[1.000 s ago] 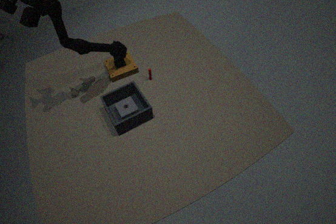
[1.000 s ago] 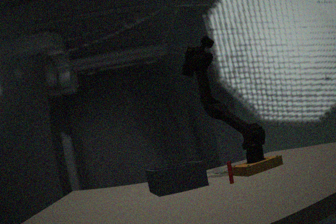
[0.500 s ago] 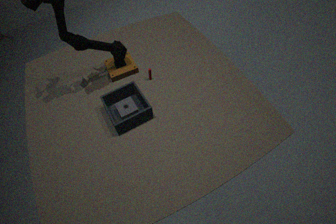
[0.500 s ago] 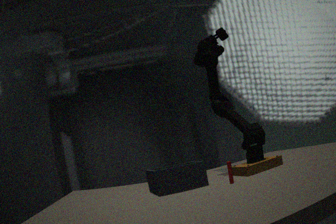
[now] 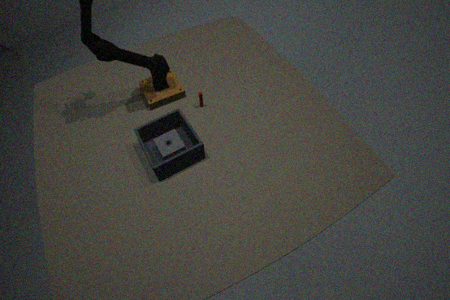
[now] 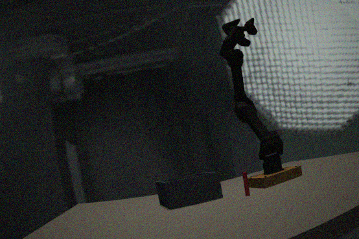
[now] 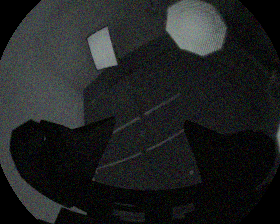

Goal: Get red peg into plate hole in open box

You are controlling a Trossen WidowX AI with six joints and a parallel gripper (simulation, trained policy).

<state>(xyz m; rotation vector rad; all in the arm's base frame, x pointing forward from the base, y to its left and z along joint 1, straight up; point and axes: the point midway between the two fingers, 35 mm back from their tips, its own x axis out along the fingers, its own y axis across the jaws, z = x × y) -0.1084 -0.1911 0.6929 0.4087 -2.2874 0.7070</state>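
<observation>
My gripper tip is now 72 cm above the red peg, 32 cm to the right of it and 30 cm short of it. Also, from my gripper tip: dark box 73 cm below, 46 cm ahead, 13 cm to the left; pale plate 71 cm below, 46 cm ahead, 13 cm to the left.
</observation>
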